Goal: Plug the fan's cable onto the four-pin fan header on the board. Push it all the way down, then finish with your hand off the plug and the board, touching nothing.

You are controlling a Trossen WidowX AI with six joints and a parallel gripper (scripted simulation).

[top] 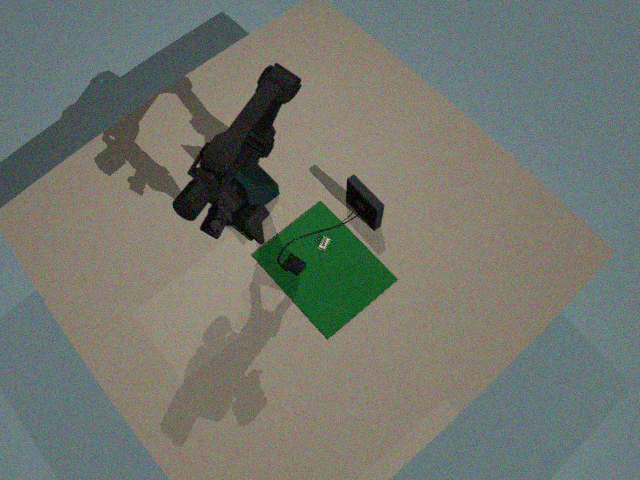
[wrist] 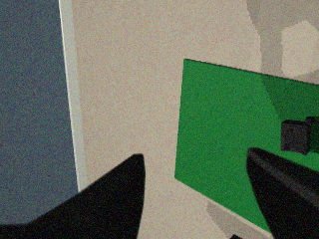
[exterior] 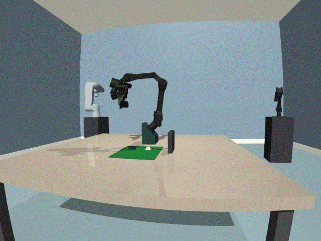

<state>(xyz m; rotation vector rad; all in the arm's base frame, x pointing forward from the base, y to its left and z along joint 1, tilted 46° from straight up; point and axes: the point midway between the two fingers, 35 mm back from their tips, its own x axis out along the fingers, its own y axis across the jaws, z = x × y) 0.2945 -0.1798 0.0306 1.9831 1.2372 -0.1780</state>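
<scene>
Now: the dark fan plug 9 cm to the left of my gripper tip and 26 cm below it. The rest, counted from my gripper tip: green board: 4 cm ahead, 15 cm to the left, 28 cm below; then black fan: 3 cm behind, 32 cm to the left, 21 cm below; then white four-pin fan header: 1 cm behind, 18 cm to the left, 27 cm below.
</scene>
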